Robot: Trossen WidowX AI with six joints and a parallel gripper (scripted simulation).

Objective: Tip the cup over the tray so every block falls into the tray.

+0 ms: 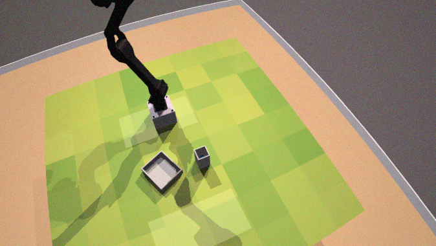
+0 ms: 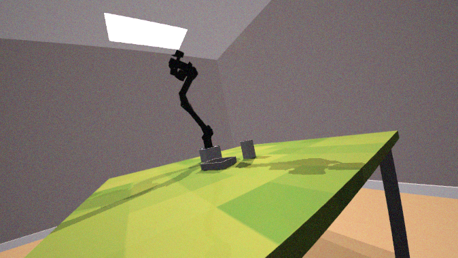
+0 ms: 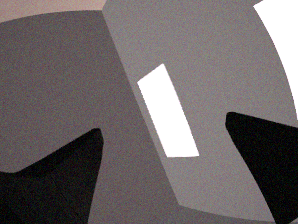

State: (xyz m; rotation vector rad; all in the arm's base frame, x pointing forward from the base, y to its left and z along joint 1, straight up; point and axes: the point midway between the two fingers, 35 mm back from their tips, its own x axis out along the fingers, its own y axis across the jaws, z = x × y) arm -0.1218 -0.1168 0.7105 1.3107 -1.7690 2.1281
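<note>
Right now the blue block is 450 mm ahead of my gripper tip, 260 mm to the left of it and 780 mm below it. From my gripper tip the other things lie so: grey square cup (450 mm ahead, 260 mm to the left, 800 mm below).
</note>
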